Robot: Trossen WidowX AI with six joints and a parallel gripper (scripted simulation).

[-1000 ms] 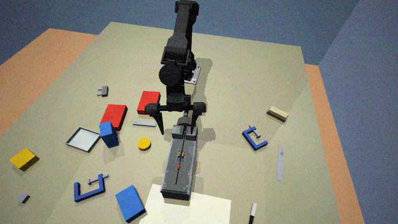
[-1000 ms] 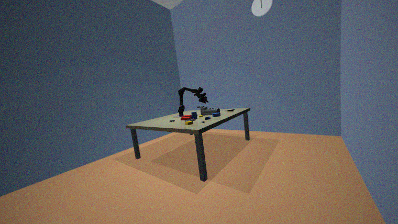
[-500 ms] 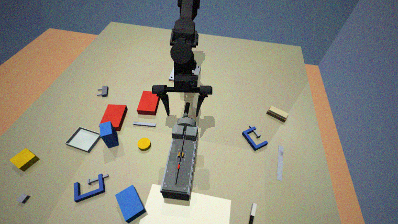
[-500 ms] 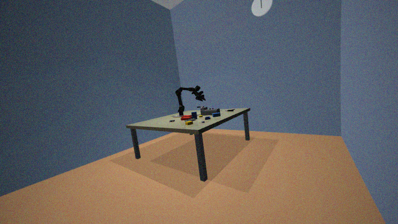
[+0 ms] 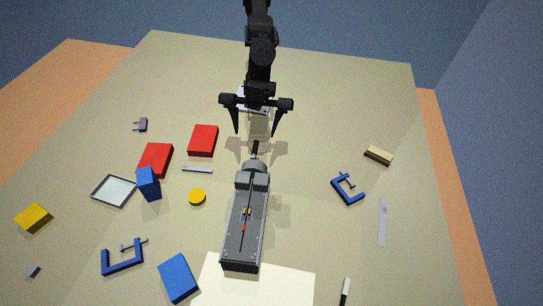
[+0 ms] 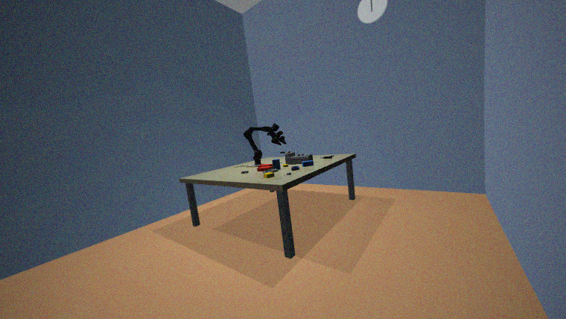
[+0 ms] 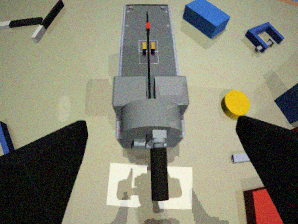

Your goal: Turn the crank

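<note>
The dark crank handle is 8 cm below my gripper tip, 2 cm behind it and 1 cm to the right of it. The rest, counted from my gripper tip: tan block: 36 cm to the left, 21 cm behind, 18 cm below; red pointer: 20 cm ahead, 12 cm below, 4 cm to the left; grey strip: 39 cm to the left, 20 cm below, 2 cm ahead.
</note>
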